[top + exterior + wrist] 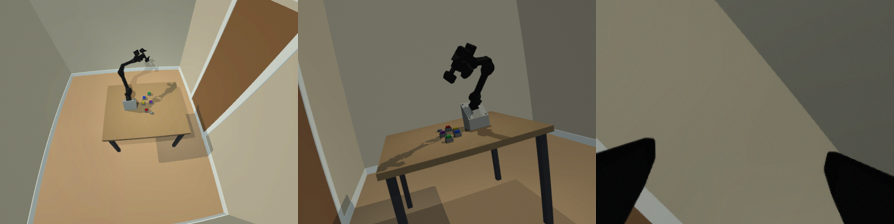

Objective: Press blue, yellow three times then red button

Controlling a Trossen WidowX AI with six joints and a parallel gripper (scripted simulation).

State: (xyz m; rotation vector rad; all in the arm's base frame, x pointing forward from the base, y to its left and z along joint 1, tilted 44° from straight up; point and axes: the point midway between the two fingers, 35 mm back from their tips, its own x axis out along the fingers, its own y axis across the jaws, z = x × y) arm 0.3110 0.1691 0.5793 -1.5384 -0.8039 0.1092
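The blue button lies 430 mm to the right of my gripper tip, 420 mm below it and 130 mm behind it. Also, from my gripper tip: green button 420 mm below, 360 mm to the right, 40 mm behind; then yellow button 520 mm to the right, 420 mm below, 150 mm behind; then purple button 520 mm to the right, 420 mm below, 40 mm behind.
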